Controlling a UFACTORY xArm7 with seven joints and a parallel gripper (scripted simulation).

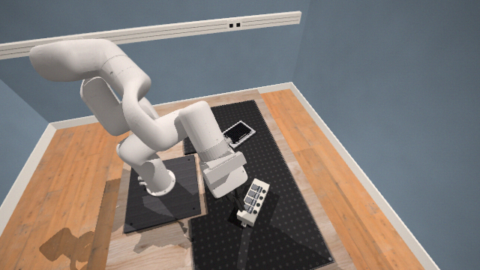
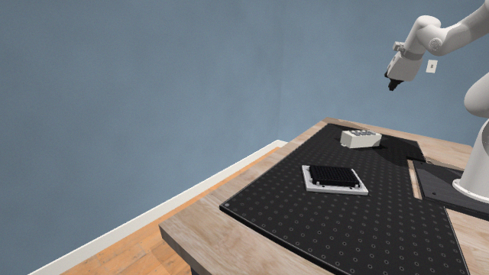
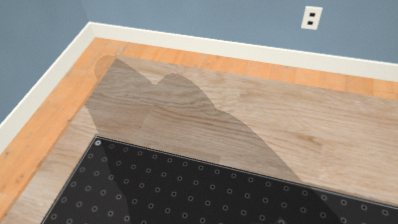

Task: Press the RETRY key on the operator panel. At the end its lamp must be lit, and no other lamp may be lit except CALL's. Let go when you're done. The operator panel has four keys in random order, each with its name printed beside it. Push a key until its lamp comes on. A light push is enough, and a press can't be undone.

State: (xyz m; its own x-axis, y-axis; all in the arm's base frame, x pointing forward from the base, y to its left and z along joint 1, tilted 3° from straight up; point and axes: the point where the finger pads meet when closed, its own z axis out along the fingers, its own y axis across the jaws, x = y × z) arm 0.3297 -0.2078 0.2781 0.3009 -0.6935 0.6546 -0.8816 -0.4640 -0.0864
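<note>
My hand is 23 cm above the white operator panel, 10 cm to the right of it and 5 cm short of it.
</note>
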